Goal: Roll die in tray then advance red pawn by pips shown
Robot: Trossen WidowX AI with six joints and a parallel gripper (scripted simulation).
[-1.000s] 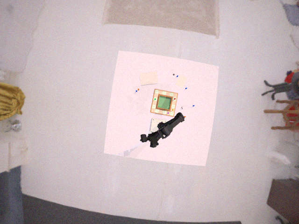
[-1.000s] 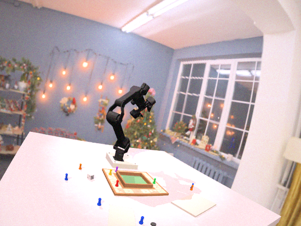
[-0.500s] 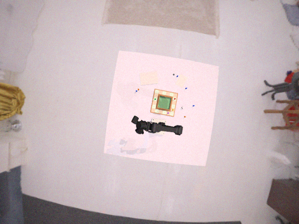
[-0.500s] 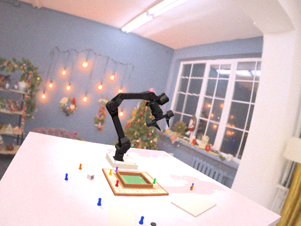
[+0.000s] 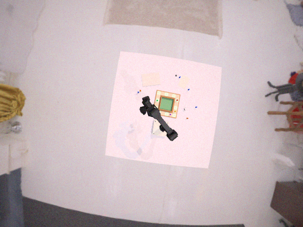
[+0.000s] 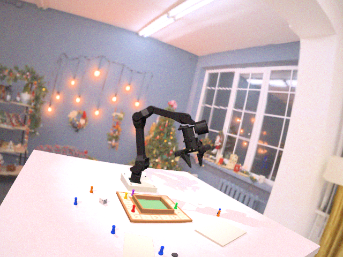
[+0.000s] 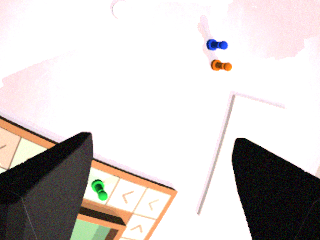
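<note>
Right now my gripper tip is 50 mm short of the white die, 450 mm to the left of it and 200 mm above it. Also, from my gripper tip: purple pawn (50 mm behind, 290 mm to the right, 190 mm below); green tray (60 mm ahead, 220 mm to the right, 210 mm below); green pawn (80 mm ahead, 100 mm to the right, 190 mm below).
</note>
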